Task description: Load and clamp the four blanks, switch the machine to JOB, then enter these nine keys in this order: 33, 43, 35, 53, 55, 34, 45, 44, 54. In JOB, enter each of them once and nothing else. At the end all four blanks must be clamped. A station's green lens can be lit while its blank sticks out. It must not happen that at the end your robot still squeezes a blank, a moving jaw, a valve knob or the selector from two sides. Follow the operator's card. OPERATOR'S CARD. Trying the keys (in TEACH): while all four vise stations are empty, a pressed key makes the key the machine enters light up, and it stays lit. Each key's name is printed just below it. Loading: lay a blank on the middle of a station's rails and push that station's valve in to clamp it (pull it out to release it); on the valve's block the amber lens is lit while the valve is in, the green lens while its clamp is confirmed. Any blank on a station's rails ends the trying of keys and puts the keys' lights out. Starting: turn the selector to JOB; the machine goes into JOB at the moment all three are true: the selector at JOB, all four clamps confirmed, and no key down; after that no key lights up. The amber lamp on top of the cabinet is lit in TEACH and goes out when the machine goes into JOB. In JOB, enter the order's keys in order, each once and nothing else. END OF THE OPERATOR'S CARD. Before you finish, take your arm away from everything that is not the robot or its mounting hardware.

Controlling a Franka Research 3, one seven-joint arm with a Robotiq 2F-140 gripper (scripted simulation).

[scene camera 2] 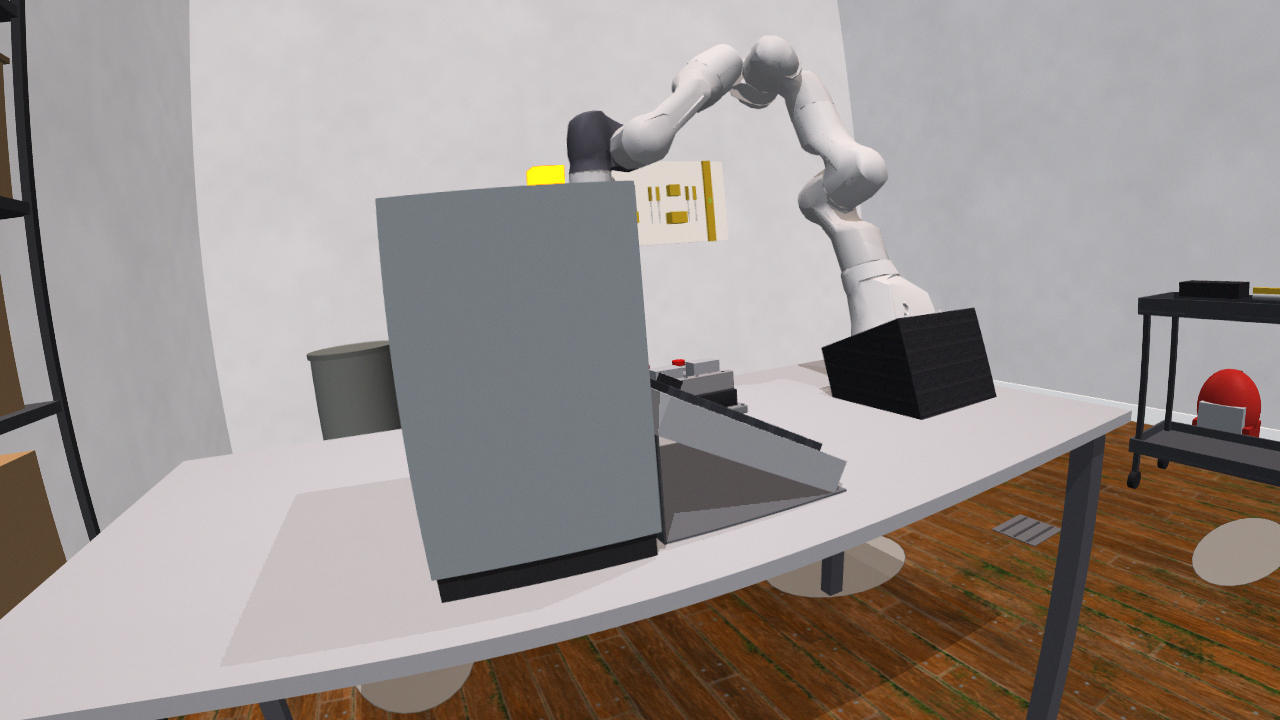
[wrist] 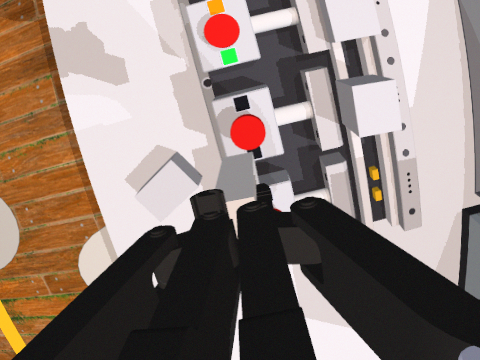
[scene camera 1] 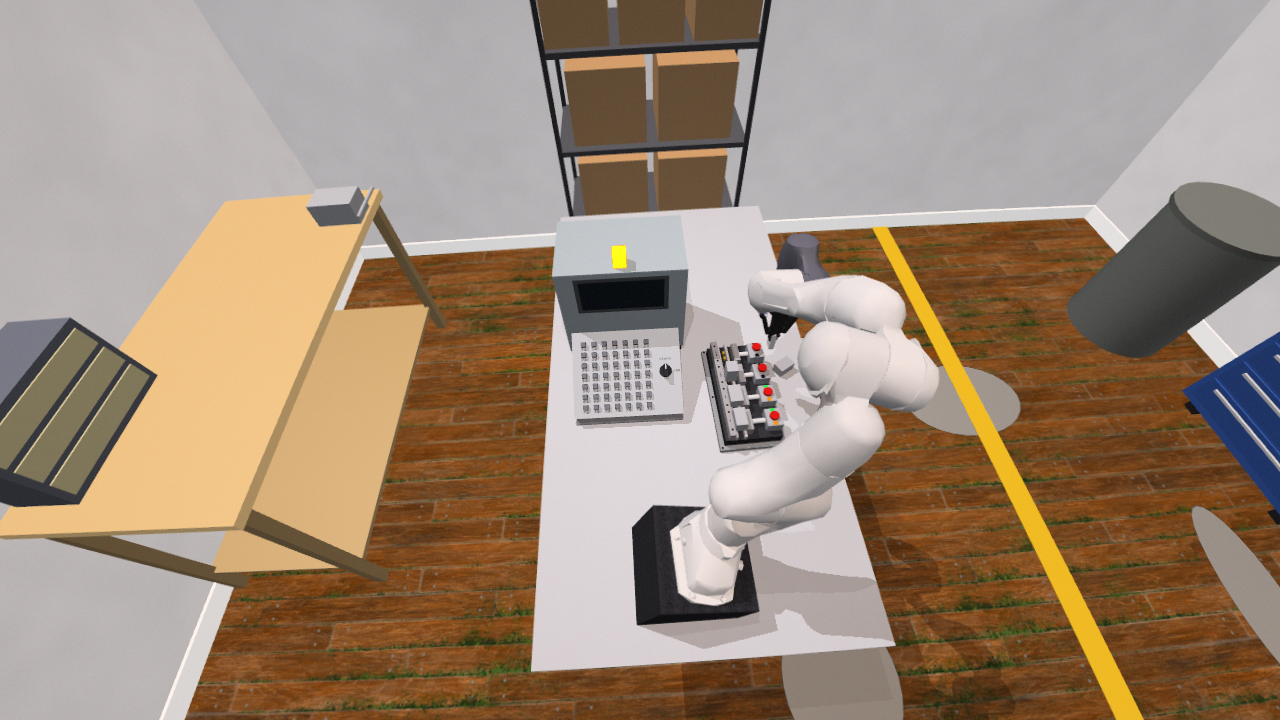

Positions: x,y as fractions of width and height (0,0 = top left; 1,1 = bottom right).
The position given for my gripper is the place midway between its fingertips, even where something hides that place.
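Note:
There is my gripper (wrist: 0.51,0.50), and there is a blank (wrist: 0.77,0.29). I also see a keypad (scene camera 2: 0.55,0.69), and that same keypad (scene camera 1: 0.52,0.55) is visible to me in another view as well.

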